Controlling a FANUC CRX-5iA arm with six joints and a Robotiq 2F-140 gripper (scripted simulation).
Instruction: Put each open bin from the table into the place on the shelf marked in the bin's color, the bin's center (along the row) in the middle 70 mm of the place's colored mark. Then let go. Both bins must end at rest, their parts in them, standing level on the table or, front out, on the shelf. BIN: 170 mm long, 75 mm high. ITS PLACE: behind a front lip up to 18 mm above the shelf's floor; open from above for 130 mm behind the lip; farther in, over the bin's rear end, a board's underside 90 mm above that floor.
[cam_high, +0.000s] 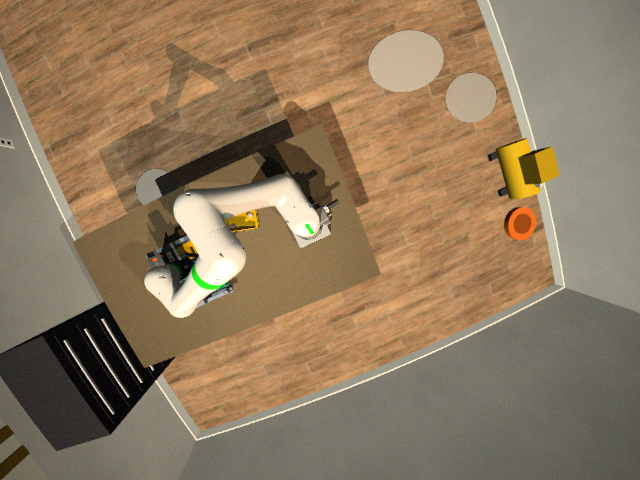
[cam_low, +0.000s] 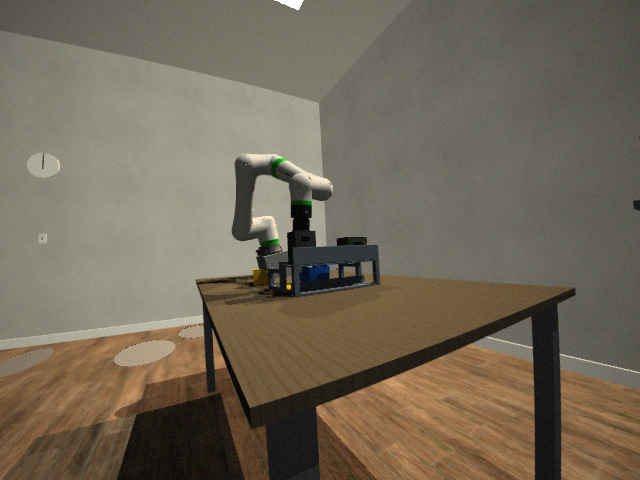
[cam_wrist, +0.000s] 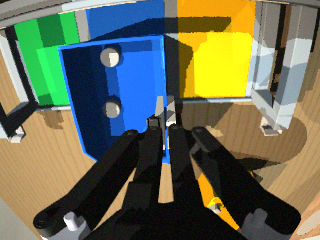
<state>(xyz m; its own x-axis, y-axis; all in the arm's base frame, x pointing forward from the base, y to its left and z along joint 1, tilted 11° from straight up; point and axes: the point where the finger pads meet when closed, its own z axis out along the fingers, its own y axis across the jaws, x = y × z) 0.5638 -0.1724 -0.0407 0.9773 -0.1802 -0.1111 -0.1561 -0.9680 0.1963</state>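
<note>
Right now my hand is 50 mm to the right of the blue bin and 40 mm above it. From my hand the other things lie so: blue mark 80 mm ahead, 30 mm to the left, 90 mm below; then green mark 100 mm ahead, 140 mm to the left, 90 mm below; then yellow mark 60 mm ahead, 80 mm to the right, 90 mm below.
</note>
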